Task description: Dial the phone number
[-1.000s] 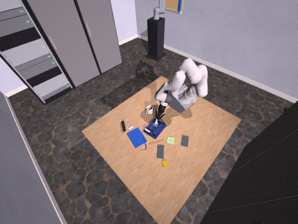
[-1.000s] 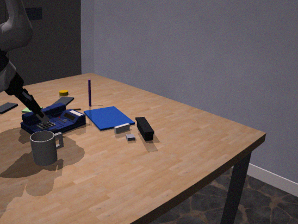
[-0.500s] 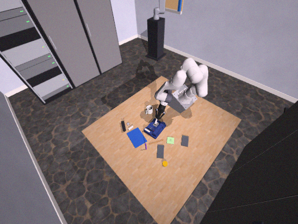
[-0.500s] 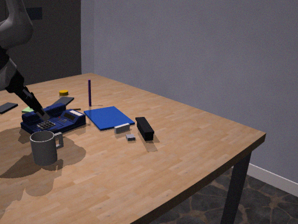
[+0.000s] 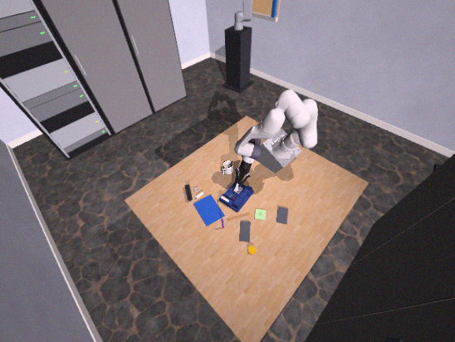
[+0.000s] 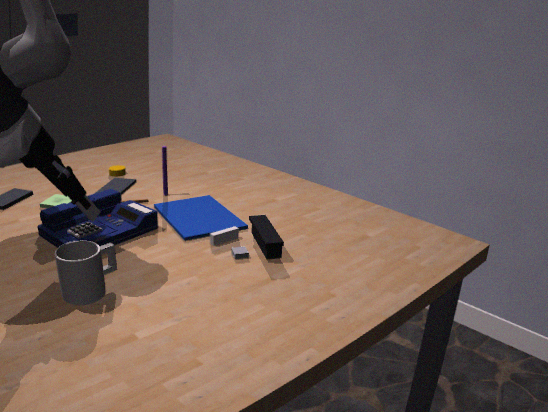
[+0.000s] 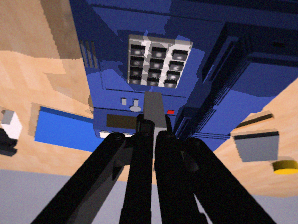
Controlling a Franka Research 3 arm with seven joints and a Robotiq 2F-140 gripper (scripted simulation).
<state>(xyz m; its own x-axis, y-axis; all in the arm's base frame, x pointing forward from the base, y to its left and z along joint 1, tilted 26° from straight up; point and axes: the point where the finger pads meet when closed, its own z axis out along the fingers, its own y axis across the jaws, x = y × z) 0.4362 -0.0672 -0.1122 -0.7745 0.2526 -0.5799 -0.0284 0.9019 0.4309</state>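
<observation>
Now: hand 30 mm short of the handset, 70 mm to the right of it and 30 mm above it. Round my hand: blue folder: 250 mm ahead, 80 mm to the right, 70 mm below; then grey mug: 130 mm behind, 190 mm to the right, 40 mm below; then wooden pencil: 160 mm ahead, 130 mm to the left, 70 mm below.
</observation>
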